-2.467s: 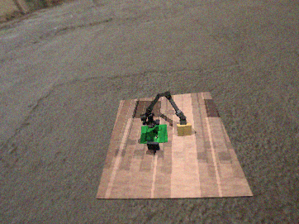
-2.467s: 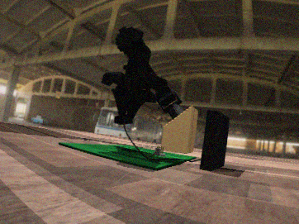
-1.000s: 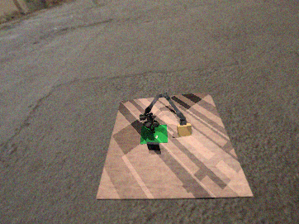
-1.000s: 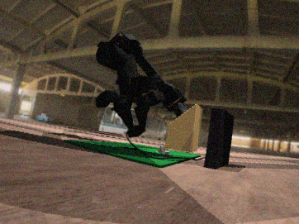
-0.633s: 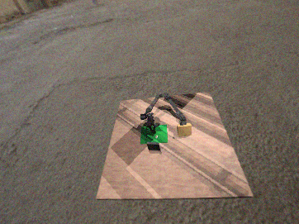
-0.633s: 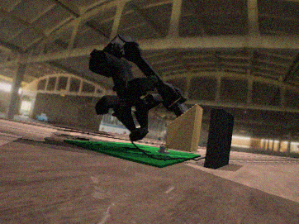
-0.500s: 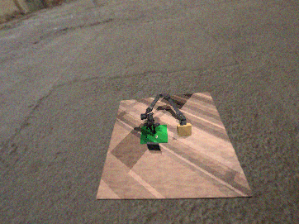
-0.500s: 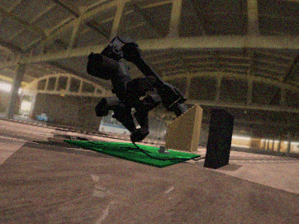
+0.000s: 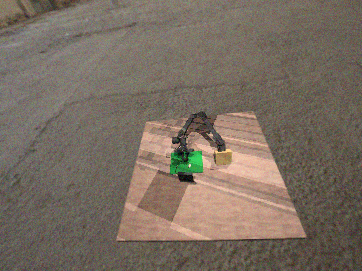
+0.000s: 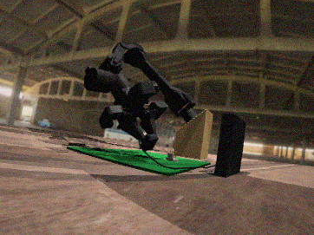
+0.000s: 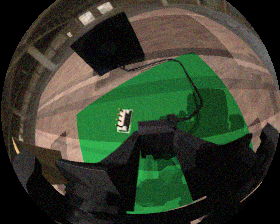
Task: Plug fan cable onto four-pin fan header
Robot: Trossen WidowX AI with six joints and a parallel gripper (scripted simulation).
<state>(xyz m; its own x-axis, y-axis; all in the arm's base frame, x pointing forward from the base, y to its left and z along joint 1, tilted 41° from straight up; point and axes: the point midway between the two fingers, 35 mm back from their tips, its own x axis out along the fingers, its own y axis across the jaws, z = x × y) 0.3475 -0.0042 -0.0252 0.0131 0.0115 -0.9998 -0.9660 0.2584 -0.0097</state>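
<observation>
My gripper tip is 6 cm above the green board and 1 cm past it. Also, from my gripper tip: black plug: 1 cm to the right; then black fan: 18 cm to the left, 3 cm behind, 2 cm above.
</observation>
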